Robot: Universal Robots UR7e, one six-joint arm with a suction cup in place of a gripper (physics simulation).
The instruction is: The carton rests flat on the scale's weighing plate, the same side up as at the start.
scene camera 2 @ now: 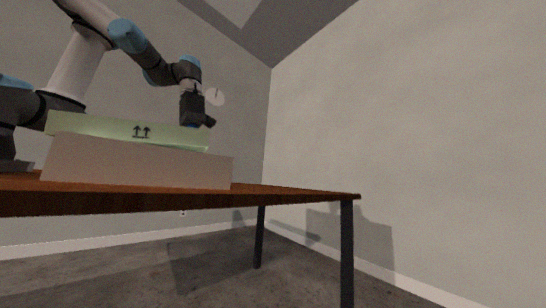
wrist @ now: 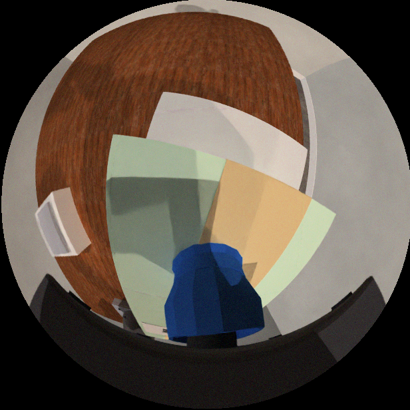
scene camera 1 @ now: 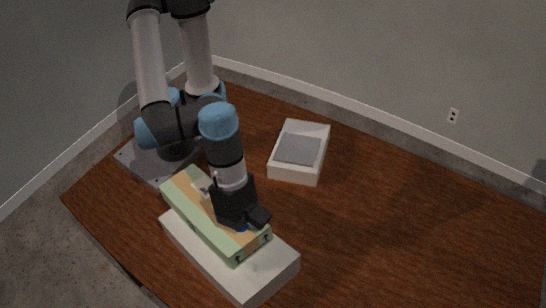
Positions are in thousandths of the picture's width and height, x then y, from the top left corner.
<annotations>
white scale: wrist 140, 533; scene camera 1 547, 505; not seen in scene camera 2 (hidden by a white block)
</annotations>
